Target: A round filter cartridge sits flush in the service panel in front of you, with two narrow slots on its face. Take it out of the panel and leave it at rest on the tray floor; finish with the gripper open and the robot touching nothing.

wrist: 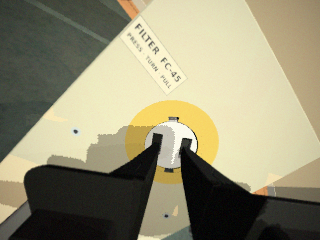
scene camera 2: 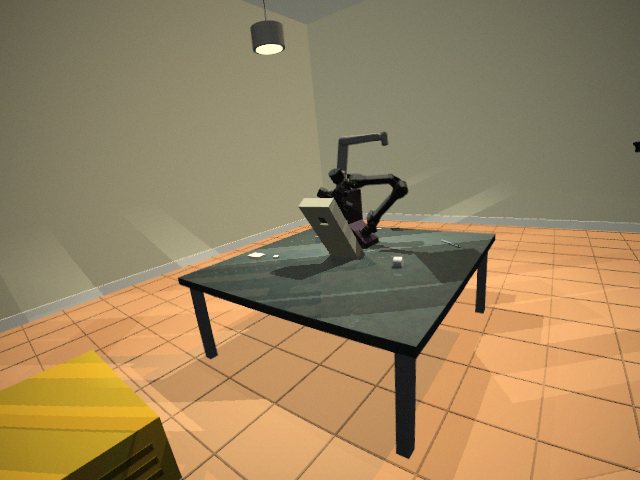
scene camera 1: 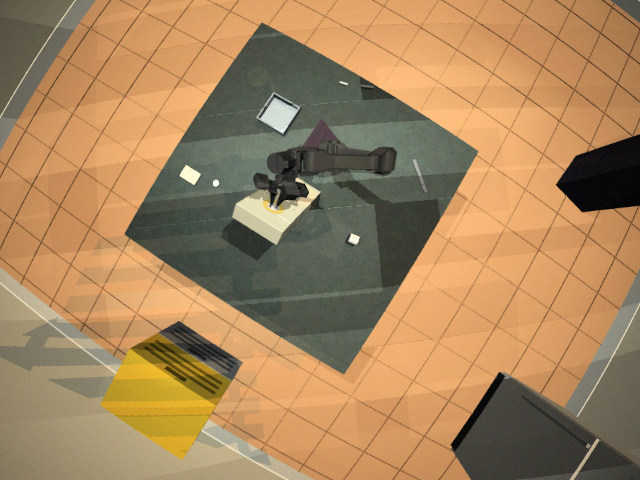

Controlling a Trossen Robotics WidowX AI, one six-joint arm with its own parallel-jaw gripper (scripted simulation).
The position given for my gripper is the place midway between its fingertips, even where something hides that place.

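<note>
Pale blue tray (scene camera 1: 278, 114) in sight. Round grey filter cartridge (wrist: 172, 135) too. My gripper (scene camera 1: 274, 205), visible; also in the wrist view, it (wrist: 170, 149).
</note>
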